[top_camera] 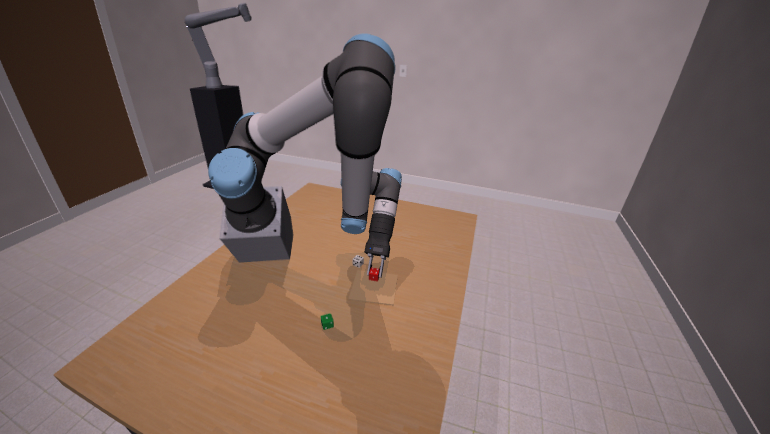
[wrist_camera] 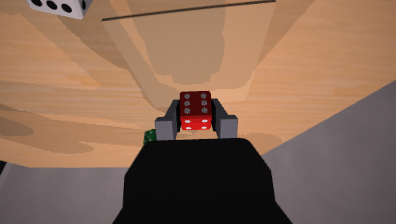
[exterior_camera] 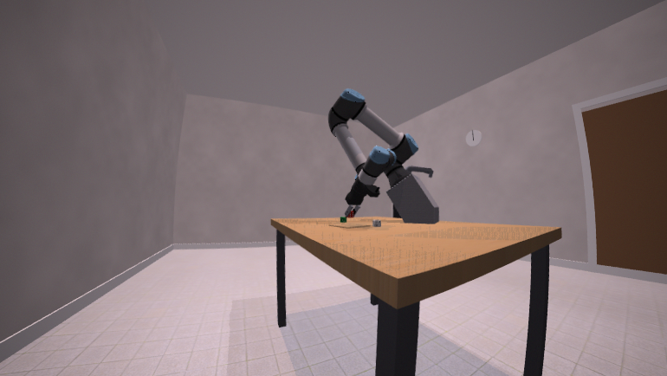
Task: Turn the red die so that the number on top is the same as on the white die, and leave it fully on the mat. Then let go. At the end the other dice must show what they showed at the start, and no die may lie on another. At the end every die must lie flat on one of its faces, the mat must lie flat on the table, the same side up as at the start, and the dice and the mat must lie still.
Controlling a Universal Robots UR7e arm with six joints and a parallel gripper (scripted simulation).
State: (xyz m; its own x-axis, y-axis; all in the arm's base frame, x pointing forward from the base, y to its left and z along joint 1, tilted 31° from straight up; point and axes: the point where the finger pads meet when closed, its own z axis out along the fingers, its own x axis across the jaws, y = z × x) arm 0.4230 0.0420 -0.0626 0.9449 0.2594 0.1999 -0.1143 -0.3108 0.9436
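My gripper is now 6 cm above the tan mat and 1 cm to the left of it. Also, from my hand: red die: 1 cm to the right, 1 cm below; then white die: 9 cm behind, 8 cm to the left, 5 cm below; then green die: 20 cm to the right, 6 cm behind, 5 cm below.
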